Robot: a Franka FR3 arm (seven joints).
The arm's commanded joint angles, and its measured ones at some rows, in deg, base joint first. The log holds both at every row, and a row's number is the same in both.
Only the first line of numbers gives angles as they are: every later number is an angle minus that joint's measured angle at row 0.
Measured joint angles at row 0:
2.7, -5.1, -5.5, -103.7, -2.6, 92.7, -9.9
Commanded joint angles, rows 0 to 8:
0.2, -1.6, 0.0, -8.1, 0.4, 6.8, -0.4
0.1, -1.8, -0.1, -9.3, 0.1, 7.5, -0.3
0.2, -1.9, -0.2, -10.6, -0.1, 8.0, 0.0
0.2, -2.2, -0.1, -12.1, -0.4, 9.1, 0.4
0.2, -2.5, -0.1, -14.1, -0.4, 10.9, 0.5
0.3, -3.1, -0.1, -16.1, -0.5, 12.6, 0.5
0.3, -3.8, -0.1, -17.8, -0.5, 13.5, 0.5
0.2, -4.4, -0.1, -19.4, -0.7, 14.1, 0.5
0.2, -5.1, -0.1, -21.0, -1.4, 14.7, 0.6
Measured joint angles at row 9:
0.0, -0.7, -0.1, -13.7, -0.1, 11.0, 0.0
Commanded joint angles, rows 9 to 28:
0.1, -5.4, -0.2, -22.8, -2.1, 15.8, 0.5
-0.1, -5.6, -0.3, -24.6, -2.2, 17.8, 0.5
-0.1, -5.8, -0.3, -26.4, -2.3, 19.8, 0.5
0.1, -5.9, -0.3, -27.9, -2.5, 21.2, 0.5
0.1, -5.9, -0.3, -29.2, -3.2, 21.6, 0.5
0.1, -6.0, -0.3, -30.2, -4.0, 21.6, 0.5
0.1, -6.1, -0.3, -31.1, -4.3, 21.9, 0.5
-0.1, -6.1, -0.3, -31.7, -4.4, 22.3, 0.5
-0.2, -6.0, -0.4, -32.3, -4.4, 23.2, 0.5
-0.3, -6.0, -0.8, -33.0, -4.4, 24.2, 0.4
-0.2, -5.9, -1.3, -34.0, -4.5, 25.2, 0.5
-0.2, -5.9, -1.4, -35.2, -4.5, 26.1, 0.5
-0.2, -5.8, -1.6, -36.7, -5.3, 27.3, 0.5
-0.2, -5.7, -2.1, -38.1, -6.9, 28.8, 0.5
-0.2, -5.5, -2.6, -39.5, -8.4, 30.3, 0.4
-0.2, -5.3, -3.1, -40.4, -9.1, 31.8, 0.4
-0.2, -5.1, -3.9, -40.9, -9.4, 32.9, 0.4
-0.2, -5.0, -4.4, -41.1, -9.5, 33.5, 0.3
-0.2, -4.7, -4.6, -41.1, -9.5, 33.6, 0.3
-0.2, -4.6, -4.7, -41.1, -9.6, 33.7, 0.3
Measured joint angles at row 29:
-0.1, -3.7, -4.0, -39.3, -8.5, 31.5, 0.1
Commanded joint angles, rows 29 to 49:
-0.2, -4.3, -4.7, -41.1, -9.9, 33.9, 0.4
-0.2, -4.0, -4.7, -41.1, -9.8, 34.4, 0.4
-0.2, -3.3, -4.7, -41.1, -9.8, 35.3, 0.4
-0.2, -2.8, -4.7, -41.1, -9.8, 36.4, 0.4
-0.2, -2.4, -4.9, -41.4, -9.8, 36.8, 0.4
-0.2, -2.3, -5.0, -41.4, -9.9, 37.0, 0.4
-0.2, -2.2, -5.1, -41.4, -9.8, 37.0, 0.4
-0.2, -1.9, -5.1, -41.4, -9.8, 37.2, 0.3
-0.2, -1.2, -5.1, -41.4, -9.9, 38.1, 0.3
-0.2, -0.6, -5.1, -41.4, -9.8, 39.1, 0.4
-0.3, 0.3, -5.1, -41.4, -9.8, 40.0, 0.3
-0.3, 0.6, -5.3, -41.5, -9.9, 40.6, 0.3
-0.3, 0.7, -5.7, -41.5, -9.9, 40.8, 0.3
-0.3, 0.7, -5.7, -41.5, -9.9, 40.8, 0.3
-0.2, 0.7, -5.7, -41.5, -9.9, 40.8, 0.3
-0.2, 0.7, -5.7, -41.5, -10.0, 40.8, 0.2
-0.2, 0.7, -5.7, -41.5, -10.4, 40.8, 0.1
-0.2, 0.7, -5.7, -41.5, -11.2, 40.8, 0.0
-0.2, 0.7, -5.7, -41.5, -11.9, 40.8, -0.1
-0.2, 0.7, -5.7, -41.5, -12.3, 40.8, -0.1
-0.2, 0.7, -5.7, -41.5, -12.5, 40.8, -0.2
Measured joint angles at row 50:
-0.1, 0.8, -5.5, -40.5, -10.9, 39.2, 0.1
